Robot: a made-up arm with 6 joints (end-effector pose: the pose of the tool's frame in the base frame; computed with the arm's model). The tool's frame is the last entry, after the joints. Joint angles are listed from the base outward.
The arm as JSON. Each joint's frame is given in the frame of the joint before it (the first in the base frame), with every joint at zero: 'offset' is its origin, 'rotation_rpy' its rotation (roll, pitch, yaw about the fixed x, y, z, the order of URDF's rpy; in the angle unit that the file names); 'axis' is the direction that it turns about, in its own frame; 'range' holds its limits. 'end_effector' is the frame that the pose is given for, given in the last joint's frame.
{
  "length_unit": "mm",
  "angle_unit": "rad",
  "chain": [
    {
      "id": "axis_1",
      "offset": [
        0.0,
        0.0,
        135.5
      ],
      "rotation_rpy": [
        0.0,
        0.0,
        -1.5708
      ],
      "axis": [
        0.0,
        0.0,
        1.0
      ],
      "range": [
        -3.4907,
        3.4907
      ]
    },
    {
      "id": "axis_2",
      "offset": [
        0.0,
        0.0,
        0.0
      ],
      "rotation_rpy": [
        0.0,
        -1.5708,
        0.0
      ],
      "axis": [
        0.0,
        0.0,
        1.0
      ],
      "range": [
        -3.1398,
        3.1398
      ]
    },
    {
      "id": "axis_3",
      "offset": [
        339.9,
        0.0,
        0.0
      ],
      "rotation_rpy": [
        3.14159,
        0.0,
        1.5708
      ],
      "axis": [
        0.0,
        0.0,
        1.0
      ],
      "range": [
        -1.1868,
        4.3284
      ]
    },
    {
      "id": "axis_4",
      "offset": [
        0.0,
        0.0,
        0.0
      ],
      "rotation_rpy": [
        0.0,
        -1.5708,
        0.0
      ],
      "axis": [
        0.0,
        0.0,
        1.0
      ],
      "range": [
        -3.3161,
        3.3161
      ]
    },
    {
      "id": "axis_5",
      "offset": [
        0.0,
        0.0,
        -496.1
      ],
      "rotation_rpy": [
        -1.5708,
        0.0,
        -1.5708
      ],
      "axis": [
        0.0,
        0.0,
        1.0
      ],
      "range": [
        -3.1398,
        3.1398
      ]
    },
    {
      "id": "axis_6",
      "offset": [
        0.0,
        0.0,
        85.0
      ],
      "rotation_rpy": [
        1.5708,
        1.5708,
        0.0
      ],
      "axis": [
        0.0,
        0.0,
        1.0
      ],
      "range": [
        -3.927,
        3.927
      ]
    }
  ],
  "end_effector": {
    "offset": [
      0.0,
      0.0,
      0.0
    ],
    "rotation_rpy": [
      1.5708,
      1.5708,
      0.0
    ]
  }
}
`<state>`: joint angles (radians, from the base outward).
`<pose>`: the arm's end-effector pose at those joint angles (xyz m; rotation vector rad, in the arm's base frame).
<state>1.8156 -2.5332 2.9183 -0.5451 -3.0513 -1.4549</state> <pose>0.0445 0.1218 -0.5398 -2.1708 1.1663 -1.5340</pose>
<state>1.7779 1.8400 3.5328 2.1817 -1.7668 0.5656</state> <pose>-0.0885 0.1839 0.5290 -0.4036 0.3436 -0.3100</pose>
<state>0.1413 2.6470 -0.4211 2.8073 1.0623 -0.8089</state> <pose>-0.3394 0.0328 -0.2279 -1.2354 -1.4395 -2.1032</pose>
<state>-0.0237 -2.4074 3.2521 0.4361 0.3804 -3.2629</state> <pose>0.1941 -0.0817 -0.3774 2.8486 0.2474 -0.3666</pose>
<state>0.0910 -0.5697 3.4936 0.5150 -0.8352 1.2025</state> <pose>-0.4413 -0.1146 0.0012 0.6392 -2.0475 -1.9910</pose>
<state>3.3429 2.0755 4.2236 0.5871 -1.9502 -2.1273</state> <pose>-0.0017 0.0719 0.3611 0.5596 2.8772 1.0905</pose>
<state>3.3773 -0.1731 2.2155 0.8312 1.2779 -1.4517</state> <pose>0.4373 0.1639 0.7638 -2.1088 0.7907 0.0010</pose>
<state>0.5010 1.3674 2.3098 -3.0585 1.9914 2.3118</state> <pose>0.5121 0.3770 0.6013 0.4768 1.0891 -0.0752</pose>
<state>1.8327 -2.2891 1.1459 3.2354 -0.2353 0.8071</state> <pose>0.1081 -0.7300 -0.2240 -0.4123 0.9755 -0.9745</pose>
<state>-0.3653 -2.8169 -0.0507 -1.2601 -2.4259 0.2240</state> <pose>-0.5139 0.1687 0.0705 -1.3218 -0.1304 0.3251</pose>
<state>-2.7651 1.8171 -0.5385 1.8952 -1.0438 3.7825</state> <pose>-0.0236 -0.0384 -0.3553 -1.5835 -1.0506 1.7469</pose>
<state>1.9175 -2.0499 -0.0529 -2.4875 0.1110 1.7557</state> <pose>0.0927 -0.4552 0.4519 2.2820 -0.7493 1.7687</pose>
